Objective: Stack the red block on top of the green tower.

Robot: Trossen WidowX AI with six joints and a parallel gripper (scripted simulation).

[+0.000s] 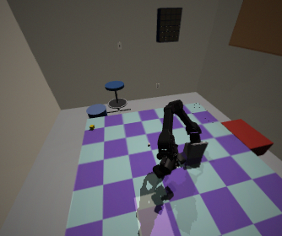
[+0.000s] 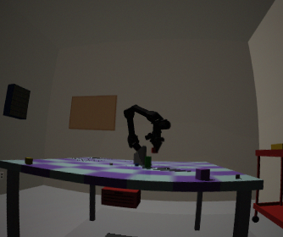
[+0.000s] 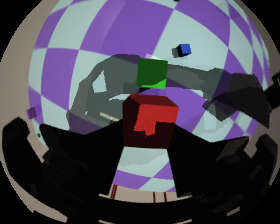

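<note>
The blue block lies 130 mm to the right of my gripper tip, 100 mm below it and 50 mm behind it. Round my gripper tip: yellow block 700 mm to the right, 420 mm ahead, 90 mm below; red block 10 mm to the right, 10 mm above; purple block 530 mm ahead, 180 mm to the left, 80 mm below.
</note>
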